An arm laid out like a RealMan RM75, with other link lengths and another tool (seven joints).
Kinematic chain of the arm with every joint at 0, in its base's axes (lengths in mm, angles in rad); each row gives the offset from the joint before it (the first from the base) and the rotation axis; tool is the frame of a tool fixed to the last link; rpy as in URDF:
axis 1: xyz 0 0 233.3 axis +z
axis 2: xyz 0 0 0 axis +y
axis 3: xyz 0 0 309.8 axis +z
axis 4: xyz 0 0 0 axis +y
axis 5: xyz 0 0 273 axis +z
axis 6: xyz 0 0 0 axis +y
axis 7: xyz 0 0 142.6 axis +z
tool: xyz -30 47 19 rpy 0 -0.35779 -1.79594
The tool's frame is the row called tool.
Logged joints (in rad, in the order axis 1, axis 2, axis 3, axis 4, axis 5, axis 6, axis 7), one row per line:
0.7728 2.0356 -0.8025 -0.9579 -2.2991 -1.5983 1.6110
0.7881 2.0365 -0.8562 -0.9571 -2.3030 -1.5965 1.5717
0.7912 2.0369 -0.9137 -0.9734 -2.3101 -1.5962 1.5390
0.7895 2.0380 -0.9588 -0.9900 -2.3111 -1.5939 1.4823
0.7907 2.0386 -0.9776 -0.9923 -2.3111 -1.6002 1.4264
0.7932 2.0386 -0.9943 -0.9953 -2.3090 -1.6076 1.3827
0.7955 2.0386 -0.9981 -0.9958 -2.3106 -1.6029 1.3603
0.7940 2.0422 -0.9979 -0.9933 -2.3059 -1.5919 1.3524
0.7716 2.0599 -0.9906 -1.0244 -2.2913 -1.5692 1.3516
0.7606 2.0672 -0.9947 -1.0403 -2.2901 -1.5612 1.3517
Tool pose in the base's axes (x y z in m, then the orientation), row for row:
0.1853 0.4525 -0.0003 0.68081 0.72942 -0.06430 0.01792
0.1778 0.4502 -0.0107 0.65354 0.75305 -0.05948 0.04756
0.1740 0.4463 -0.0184 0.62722 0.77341 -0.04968 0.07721
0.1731 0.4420 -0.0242 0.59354 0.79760 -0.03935 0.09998
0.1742 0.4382 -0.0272 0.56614 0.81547 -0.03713 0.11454
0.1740 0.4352 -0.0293 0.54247 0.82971 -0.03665 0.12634
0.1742 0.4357 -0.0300 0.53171 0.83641 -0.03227 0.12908
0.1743 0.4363 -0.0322 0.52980 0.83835 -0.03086 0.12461
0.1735 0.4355 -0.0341 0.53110 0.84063 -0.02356 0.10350
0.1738 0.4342 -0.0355 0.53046 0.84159 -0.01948 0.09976
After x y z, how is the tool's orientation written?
As a quaternion, x y z w.
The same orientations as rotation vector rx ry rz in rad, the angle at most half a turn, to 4 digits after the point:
2.1148 2.2657 -0.1997
1.9932 2.2967 -0.1814
1.8791 2.3171 -0.1488
1.7546 2.3578 -0.1163
1.6595 2.3904 -0.1088
1.5794 2.4158 -0.1067
1.5457 2.4315 -0.0938
1.5441 2.4433 -0.0899
1.5668 2.4799 -0.0695
1.5683 2.4882 -0.0576

